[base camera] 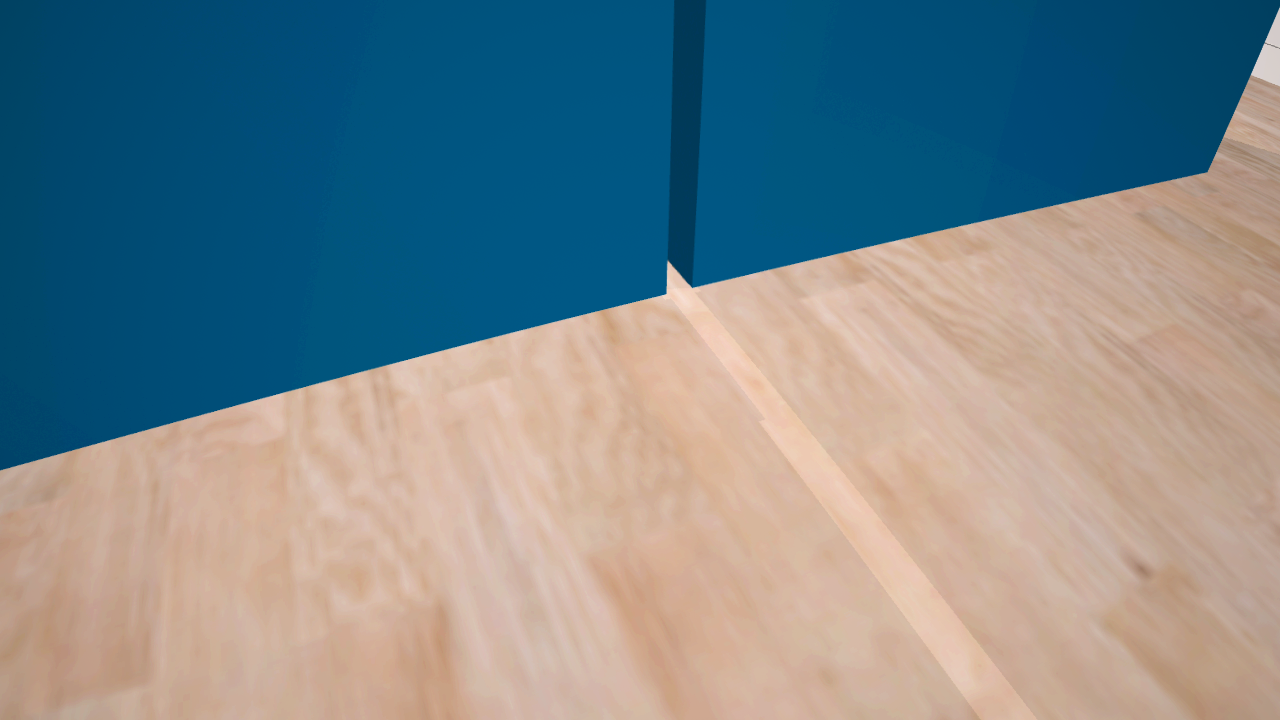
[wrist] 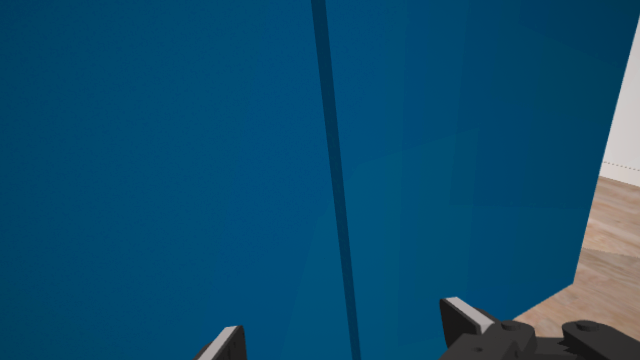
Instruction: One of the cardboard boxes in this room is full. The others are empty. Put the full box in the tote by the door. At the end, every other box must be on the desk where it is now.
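Frame: origin at the arm's base, x ahead, y left, z up, level; metres.
Where they show: gripper, fingertip midpoint: (wrist: 343, 334).
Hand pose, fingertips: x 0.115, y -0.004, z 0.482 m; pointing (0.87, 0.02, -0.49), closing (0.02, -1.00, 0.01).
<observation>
After its pixels a point has its place.
My gripper (wrist: 343, 334) {x 0.115, y -0.004, z 0.482 m} is open, with its two fingertips wide apart at the bottom of the wrist view. A large blue surface stands in front of it, and I see no object between the fingers. The cardboard boxes, the desk top, the tote and the door do not show in either view.
Two tall blue panels (base camera: 358, 179) {x 0.513, y 0.199, z -0.237 m} (wrist: 175, 150) {x 0.504, y 0.219, z 0.455 m} with a narrow dark gap between them stand close ahead on the wooden floor (base camera: 447, 537) {x 0.347, y 0.124, z -0.396 m} (wrist: 610, 220) {x 1.360, y -1.275, z -0.396 m}. Their right edge ends near the right side of both views. A white wall (base camera: 1269, 58) {x 1.712, y -1.584, z -0.341 m} (wrist: 627, 120) {x 1.748, y -1.583, z -0.066 m} shows beyond that edge.
</observation>
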